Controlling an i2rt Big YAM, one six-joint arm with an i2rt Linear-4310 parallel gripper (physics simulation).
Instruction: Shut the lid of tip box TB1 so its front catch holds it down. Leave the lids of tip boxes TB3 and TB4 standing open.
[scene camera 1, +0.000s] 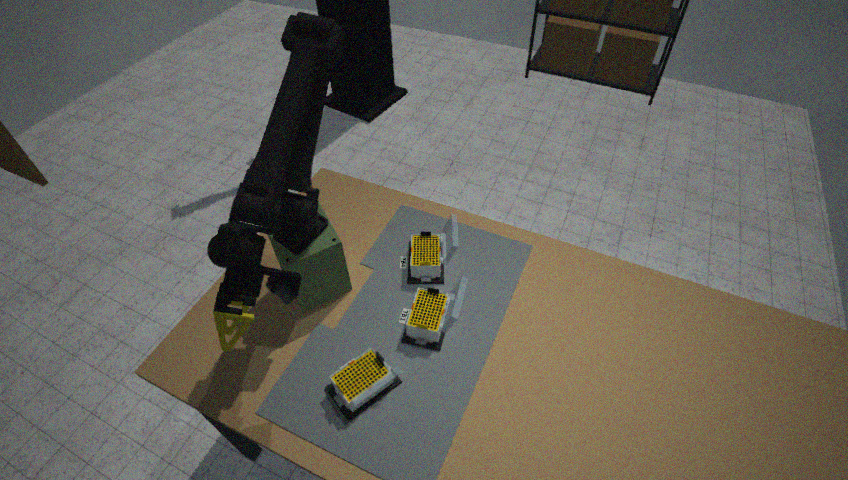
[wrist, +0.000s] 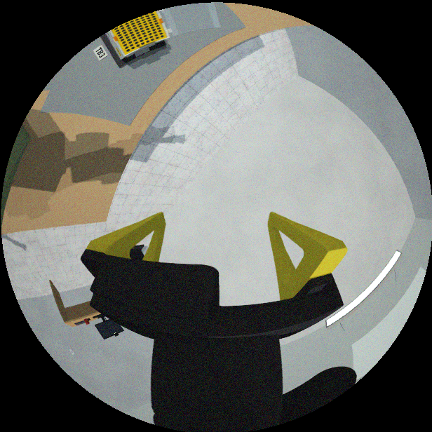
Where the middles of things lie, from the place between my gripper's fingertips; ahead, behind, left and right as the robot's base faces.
Now: hand 170 mm short of the tip box TB1 (scene camera 1: 429, 305), 410 mm to the right of it and 260 mm above it.
